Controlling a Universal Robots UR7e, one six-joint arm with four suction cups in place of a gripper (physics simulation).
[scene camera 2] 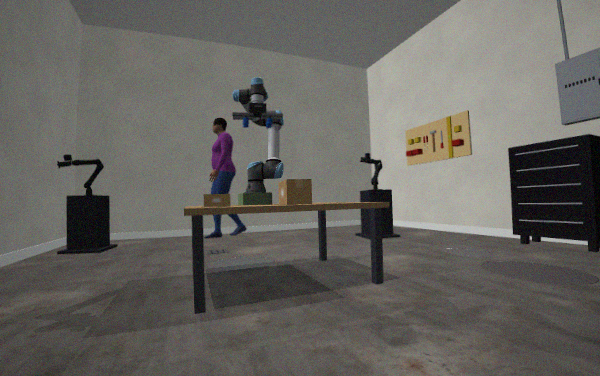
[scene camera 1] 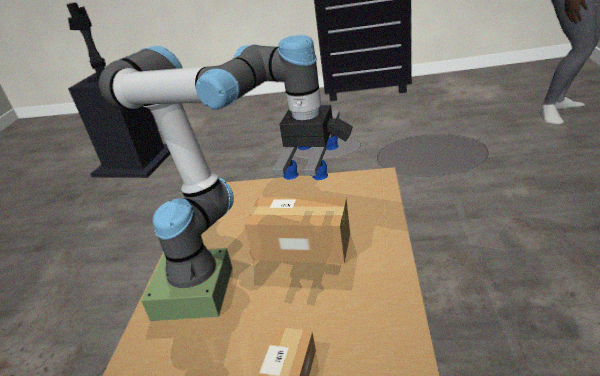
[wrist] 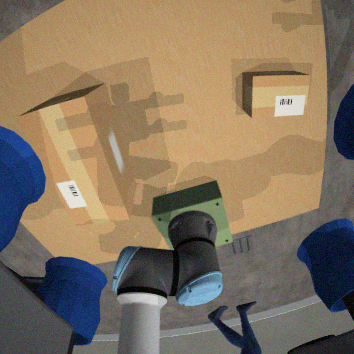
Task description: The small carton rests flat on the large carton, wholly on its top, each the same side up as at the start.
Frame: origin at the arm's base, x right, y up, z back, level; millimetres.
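Where they show: hand, tool point: (scene camera 2: pixel 257 125) (wrist: pixel 197 218); arm's base, link origin: (scene camera 2: pixel 255 193) (scene camera 1: pixel 191 270) (wrist: pixel 191 227).
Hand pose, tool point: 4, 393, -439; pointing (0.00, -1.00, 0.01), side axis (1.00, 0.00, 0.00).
Observation:
Things, the pixels of their top centre, and the offset from my tool point, as dx, dy, dz.
- large carton, top centre: (wrist: pixel 76 173) (scene camera 1: pixel 296 210) (scene camera 2: pixel 293 181) -240, -327, +151
- small carton, top centre: (wrist: pixel 280 95) (scene camera 1: pixel 286 352) (scene camera 2: pixel 217 194) +244, -406, +64
The large carton (scene camera 1: pixel 265 242) (scene camera 2: pixel 300 192) (wrist: pixel 92 160) stands on the table with its taped, labelled face up; a second white label is on one side. The small carton (scene camera 1: pixel 298 347) (scene camera 2: pixel 216 200) (wrist: pixel 265 97) lies apart on the table, its taped, labelled face up, cut off by the lower edge of the first scene view. My gripper (scene camera 1: pixel 311 159) (scene camera 2: pixel 257 121) has four blue suction cups pointing down. It hangs in the air well above the table, higher than the large carton, touching neither carton, with nothing on the cups, so it is open.
The wooden table (scene camera 1: pixel 385 290) (scene camera 2: pixel 345 205) (wrist: pixel 200 50) carries the arm's green base block (scene camera 1: pixel 185 306) (scene camera 2: pixel 255 199). A person (scene camera 2: pixel 223 155) is behind the table. Another person's legs (scene camera 1: pixel 572 65) show at the right. A black drawer cabinet (scene camera 1: pixel 365 40) (scene camera 2: pixel 550 190) stands on the floor.

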